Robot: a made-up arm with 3 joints. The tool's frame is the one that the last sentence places.
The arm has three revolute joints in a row. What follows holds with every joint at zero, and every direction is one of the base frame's. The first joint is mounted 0.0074 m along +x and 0.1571 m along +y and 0.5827 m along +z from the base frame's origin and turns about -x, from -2.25 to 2.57 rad. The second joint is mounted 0.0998 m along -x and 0.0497 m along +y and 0.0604 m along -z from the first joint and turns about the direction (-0.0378, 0.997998, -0.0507), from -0.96 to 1 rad. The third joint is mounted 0.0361 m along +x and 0.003 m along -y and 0.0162 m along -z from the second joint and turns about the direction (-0.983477, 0.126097, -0.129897), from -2.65 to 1.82 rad. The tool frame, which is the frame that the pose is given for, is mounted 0.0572 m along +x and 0.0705 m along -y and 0.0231 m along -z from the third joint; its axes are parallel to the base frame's.
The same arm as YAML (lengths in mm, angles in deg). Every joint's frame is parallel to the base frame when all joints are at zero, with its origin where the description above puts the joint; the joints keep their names.
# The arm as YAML. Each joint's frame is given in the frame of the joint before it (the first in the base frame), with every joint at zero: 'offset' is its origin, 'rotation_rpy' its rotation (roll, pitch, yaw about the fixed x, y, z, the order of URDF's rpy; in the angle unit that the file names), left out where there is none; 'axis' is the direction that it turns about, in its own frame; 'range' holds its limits. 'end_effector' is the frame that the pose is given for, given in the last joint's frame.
length_unit: mm
angle_unit: deg
chain:
  - id: joint 1
    offset: [7.4, 157.1, 582.7]
    axis: "-x"
    range: [-128.92, 147.25]
  - id: joint 2
    offset: [-99.8, 49.7, -60.4]
    axis: [-0.0378, 0.997998, -0.0507]
    range: [-55.0, 57.3]
  - id: joint 3
    offset: [36.1, -3.0, -16.2]
    axis: [-0.983477, 0.126097, -0.129897]
    range: [-151.83, 104.28]
end_effector:
  offset: [57.2, -70.5, -23.1]

